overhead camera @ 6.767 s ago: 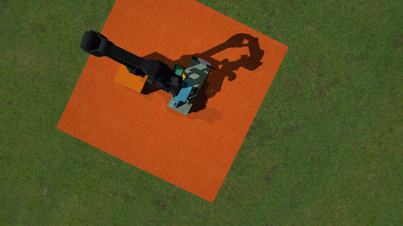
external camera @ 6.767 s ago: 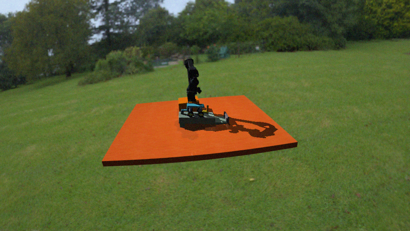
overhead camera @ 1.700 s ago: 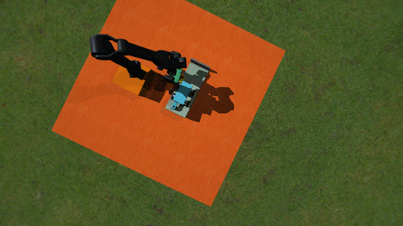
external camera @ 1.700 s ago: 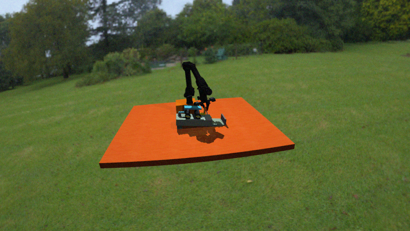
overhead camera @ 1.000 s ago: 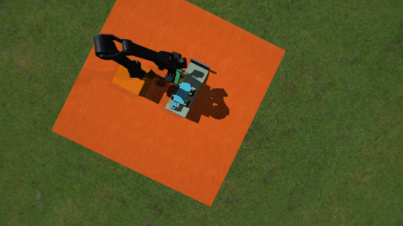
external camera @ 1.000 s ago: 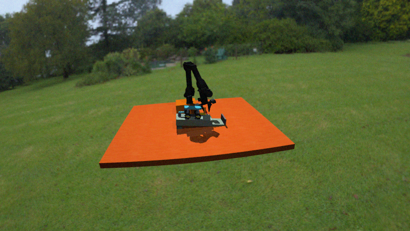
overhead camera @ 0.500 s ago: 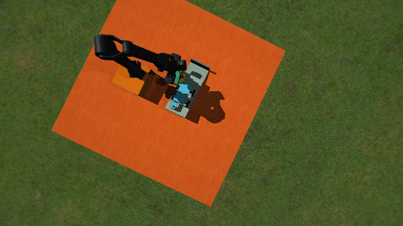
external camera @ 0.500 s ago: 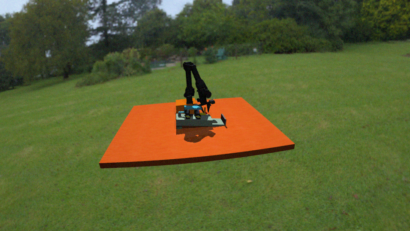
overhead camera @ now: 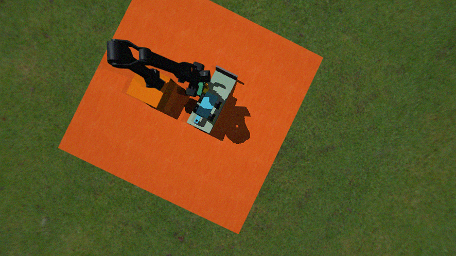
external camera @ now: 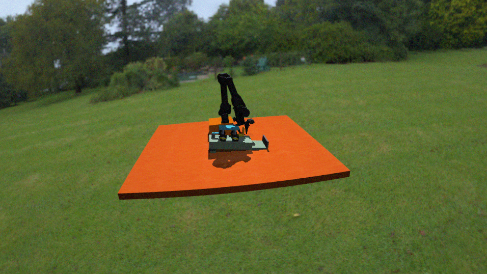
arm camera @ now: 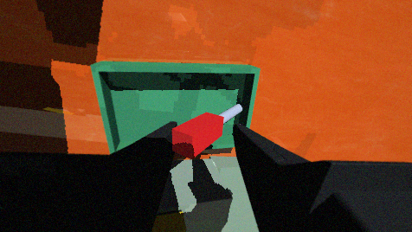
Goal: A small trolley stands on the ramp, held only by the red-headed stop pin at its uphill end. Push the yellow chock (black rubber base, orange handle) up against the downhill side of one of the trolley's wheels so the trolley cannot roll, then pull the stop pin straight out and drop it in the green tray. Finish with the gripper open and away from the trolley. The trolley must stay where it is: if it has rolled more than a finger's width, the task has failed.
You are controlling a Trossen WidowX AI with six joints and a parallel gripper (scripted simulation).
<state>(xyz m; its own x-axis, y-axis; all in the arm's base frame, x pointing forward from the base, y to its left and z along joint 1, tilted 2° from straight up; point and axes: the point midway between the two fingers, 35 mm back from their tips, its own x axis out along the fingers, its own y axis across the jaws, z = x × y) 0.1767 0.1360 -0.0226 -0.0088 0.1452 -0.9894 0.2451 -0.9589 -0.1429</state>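
Now: gripper tip 5 cm above the green tray and 1 cm to the left of it. The rest, counted from my gripper tip: yellow chock (8 cm ahead, 4 cm above, 3 cm to the right); grey ramp (14 cm ahead, 10 cm to the right); stop pin (1 cm to the left, 1 cm below).
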